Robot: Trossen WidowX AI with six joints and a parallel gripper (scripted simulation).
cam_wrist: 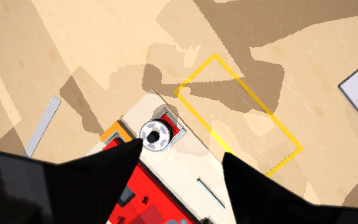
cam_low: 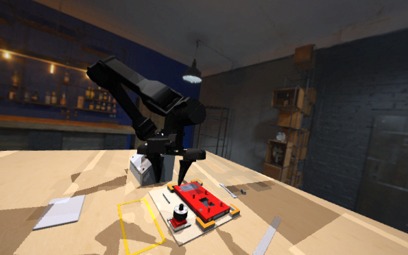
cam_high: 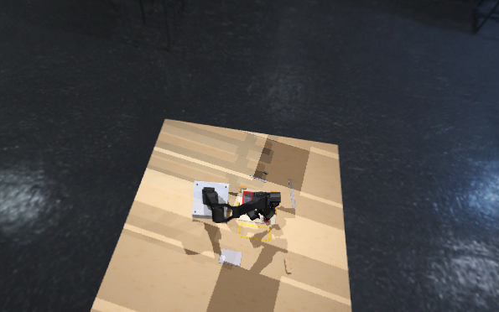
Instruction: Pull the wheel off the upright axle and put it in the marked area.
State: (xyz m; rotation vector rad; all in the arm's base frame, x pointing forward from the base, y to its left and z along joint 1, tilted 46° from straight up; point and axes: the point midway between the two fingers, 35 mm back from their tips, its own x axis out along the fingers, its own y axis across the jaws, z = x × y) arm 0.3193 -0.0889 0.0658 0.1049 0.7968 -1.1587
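Now: gripper tip 30 mm short of the wheel, 30 mm to the right of it and 80 mm above it.
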